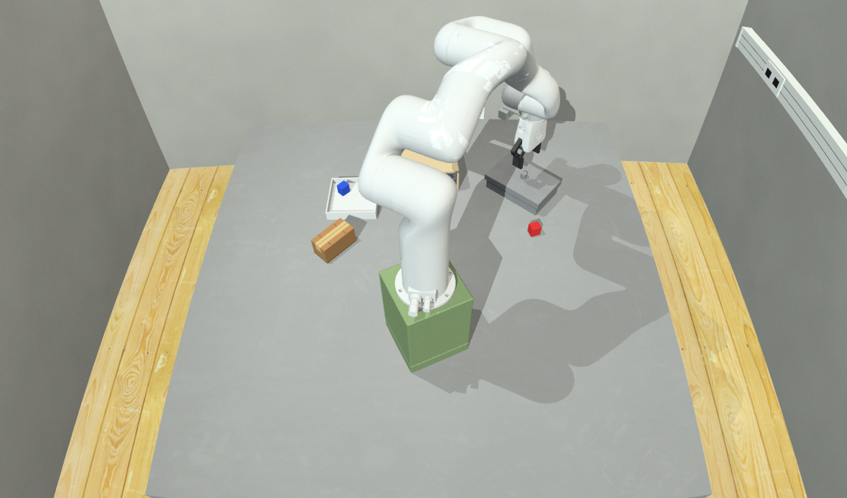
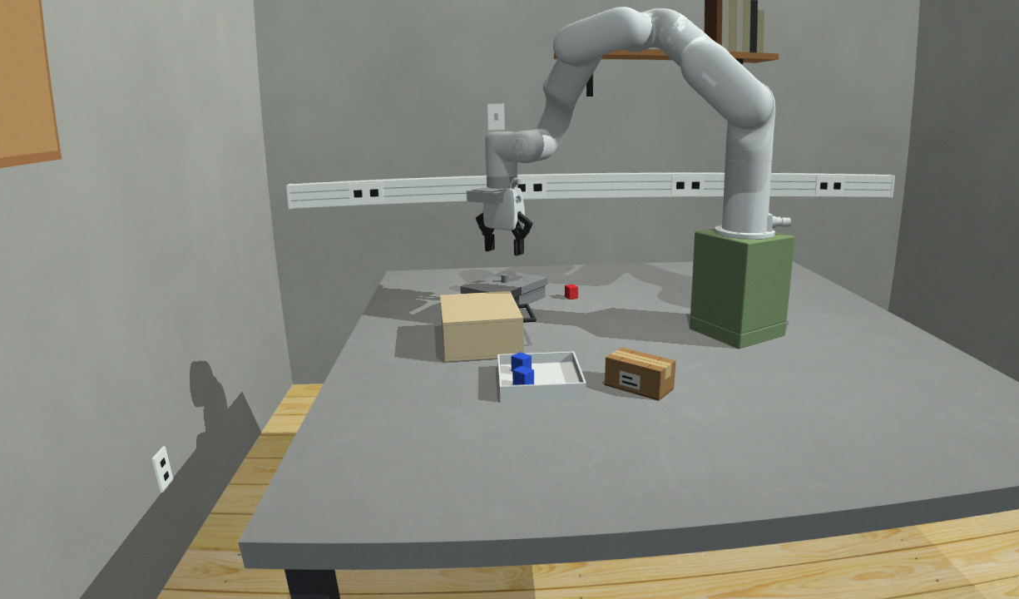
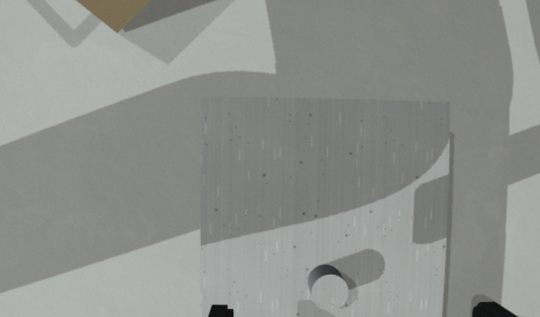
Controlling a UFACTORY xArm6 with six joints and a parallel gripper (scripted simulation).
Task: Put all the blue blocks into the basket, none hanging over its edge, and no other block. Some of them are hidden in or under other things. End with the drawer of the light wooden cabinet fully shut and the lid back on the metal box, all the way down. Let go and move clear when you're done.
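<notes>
Right now my hand is 280 mm past the brown cardboard box, 510 mm to the right of it and 100 mm above it. From my hand the other things lie so: grey metal lid: 90 mm below; dark metal box: 110 mm below; red block: 170 mm behind, 40 mm to the right, 120 mm below.
</notes>
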